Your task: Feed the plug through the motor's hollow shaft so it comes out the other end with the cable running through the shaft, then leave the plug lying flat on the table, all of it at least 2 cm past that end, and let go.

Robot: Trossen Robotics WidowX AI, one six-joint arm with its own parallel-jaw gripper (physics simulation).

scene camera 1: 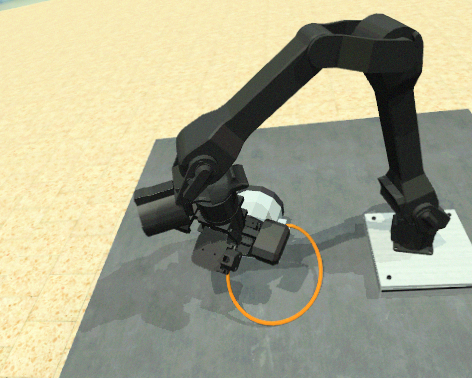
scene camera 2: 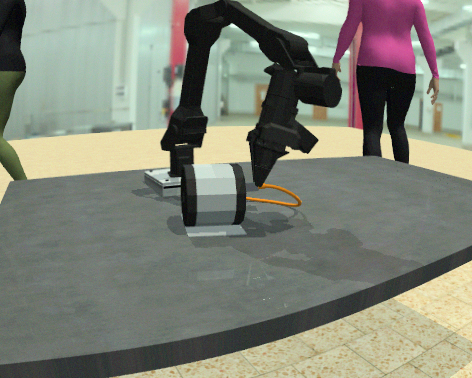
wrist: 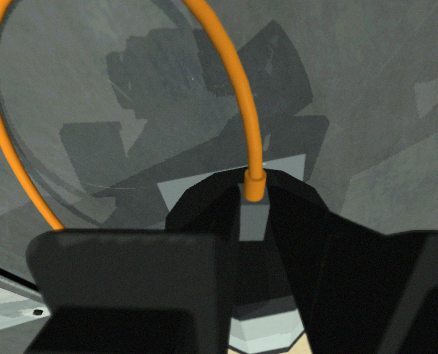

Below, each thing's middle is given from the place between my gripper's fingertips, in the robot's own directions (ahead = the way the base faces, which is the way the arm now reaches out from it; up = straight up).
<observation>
My gripper is now 10 mm to the left of the grey plug (wrist: 253, 216).
</observation>
